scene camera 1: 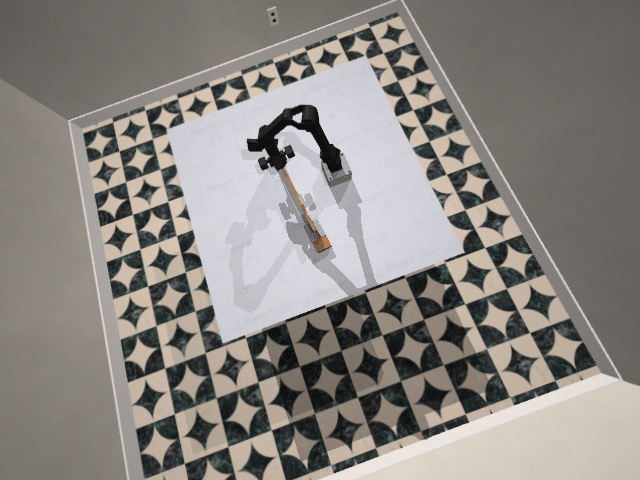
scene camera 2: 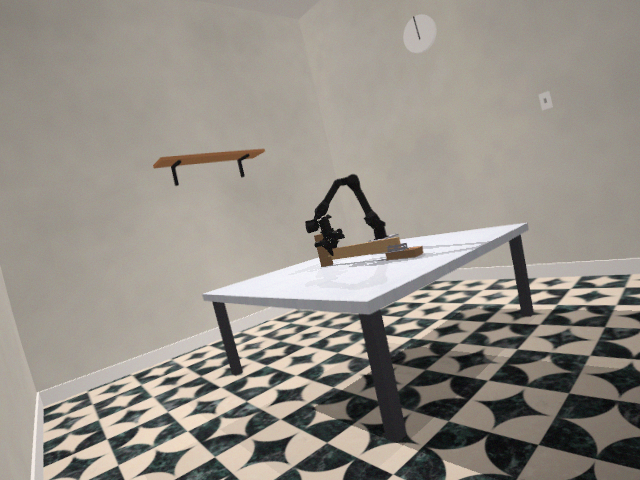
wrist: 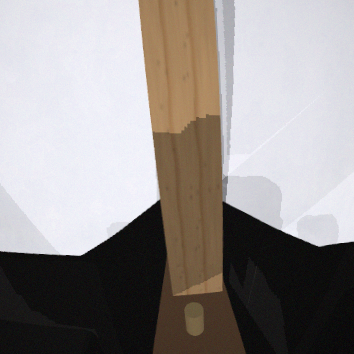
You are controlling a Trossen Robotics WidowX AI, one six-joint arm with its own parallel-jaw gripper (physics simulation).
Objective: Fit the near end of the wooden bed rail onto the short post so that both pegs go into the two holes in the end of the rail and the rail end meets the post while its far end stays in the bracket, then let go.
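Places are measured from the arm's base along level axes (x ahead, y left, z up), in millimetres.
Where they show: gripper, fingertip midpoint: (scene camera 2: pixel 334 255) (wrist: pixel 187 206); arm's base, origin of the base link: (scene camera 1: pixel 334 165) (scene camera 2: pixel 381 238).
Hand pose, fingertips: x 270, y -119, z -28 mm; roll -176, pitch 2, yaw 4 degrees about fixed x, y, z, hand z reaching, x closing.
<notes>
Each offset is from my fingertips to the top centre of the thing. "*": to the spot under its first point. Level surfaces: height alone.
The wooden bed rail @[dx -28, dy +201, dz +45 mm] (scene camera 1: pixel 299 205) (scene camera 2: pixel 362 249) (wrist: pixel 184 105) lies along the white table @[dz -52 mm] (scene camera 1: pixel 394 143) (scene camera 2: pixel 366 292). Its far end sits in the grey bracket on a wooden block @[dx -62, dy +431, dz -16 mm] (scene camera 1: pixel 323 244) (scene camera 2: pixel 407 252). My gripper (scene camera 1: pixel 277 163) (scene camera 2: pixel 330 238) (wrist: pixel 187 206) is shut on the rail close to its near end. The short dark post @[* dx +31, dy -45, dz -13 mm] (scene camera 2: pixel 325 259) (wrist: pixel 207 330) stands right at that end; scene camera 1 shows it hidden under the gripper. In the wrist view one pale peg @[* dx +4, dy -33, dz +36 mm] (wrist: pixel 194 318) shows uncovered just beyond the rail end.
The arm's grey base (scene camera 1: pixel 337 174) (scene camera 2: pixel 387 235) stands on the table to the right of the rail. A wooden wall shelf (scene camera 2: pixel 209 157) hangs far behind. The table edges are well away from the rail.
</notes>
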